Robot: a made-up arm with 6 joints.
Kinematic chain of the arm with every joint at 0, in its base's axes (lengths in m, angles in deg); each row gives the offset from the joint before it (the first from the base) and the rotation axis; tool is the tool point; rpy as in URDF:
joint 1: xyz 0 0 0.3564 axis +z
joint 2: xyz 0 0 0 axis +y
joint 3: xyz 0.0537 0 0.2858 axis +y
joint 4: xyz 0.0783 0 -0.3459 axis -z
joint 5: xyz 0 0 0 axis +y
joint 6: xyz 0.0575 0 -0.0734 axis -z
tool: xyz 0 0 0 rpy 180 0 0
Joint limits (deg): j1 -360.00..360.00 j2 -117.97..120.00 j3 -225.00..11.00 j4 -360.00..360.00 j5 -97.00..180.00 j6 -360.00..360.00
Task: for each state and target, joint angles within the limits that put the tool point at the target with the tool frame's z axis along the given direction. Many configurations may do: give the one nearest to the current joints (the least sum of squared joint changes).
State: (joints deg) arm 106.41 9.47 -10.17 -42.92 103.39 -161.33
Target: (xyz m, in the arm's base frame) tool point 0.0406 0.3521 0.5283 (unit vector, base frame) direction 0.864 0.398 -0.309
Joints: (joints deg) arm 88.95 -24.99 -40.83 -82.52 59.74 -161.33
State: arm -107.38 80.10 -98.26 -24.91 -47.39 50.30
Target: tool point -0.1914 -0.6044 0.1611 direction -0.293 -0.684 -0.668
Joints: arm -104.65 68.63 -103.13 25.84 -14.69 50.30
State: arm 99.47 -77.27 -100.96 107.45 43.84 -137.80
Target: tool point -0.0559 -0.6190 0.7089 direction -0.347 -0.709 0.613
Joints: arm 81.98 -84.74 -138.43 117.60 16.04 -137.80
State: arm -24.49 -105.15 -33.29 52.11 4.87 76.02
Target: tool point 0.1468 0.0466 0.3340 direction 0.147 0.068 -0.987
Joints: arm 17.39 -71.98 10.89 1.53 51.86 76.02
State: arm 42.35 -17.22 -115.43 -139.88 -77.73 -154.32
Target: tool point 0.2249 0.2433 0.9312 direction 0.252 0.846 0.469
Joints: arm 31.78 7.85 -141.21 -100.83 -36.67 -154.32
